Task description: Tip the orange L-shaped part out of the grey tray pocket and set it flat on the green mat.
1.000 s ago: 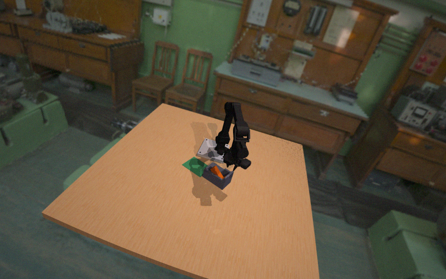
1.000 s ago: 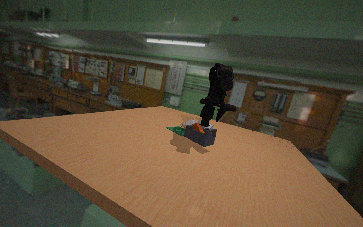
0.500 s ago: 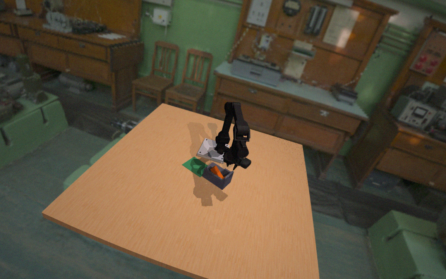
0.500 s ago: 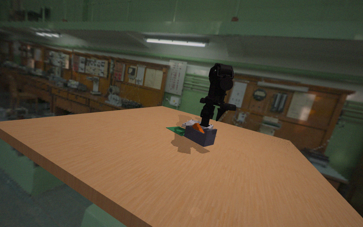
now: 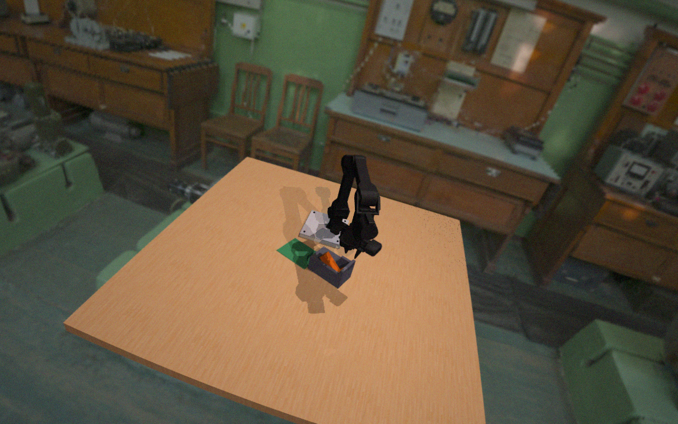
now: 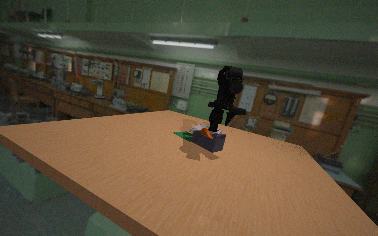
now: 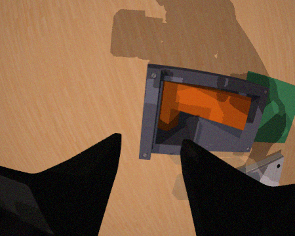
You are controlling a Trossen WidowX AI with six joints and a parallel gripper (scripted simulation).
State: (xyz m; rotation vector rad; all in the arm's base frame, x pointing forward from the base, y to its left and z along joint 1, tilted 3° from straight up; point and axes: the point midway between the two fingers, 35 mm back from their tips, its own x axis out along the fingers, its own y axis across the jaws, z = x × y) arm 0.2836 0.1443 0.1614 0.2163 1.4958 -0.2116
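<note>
Now: the orange L-shaped part 20 mm behind my gripper tip, 40 mm to the right of it and 100 mm below it. From my gripper tip the other things lie so: green mat: 70 mm behind, 210 mm to the right, 160 mm below.
</note>
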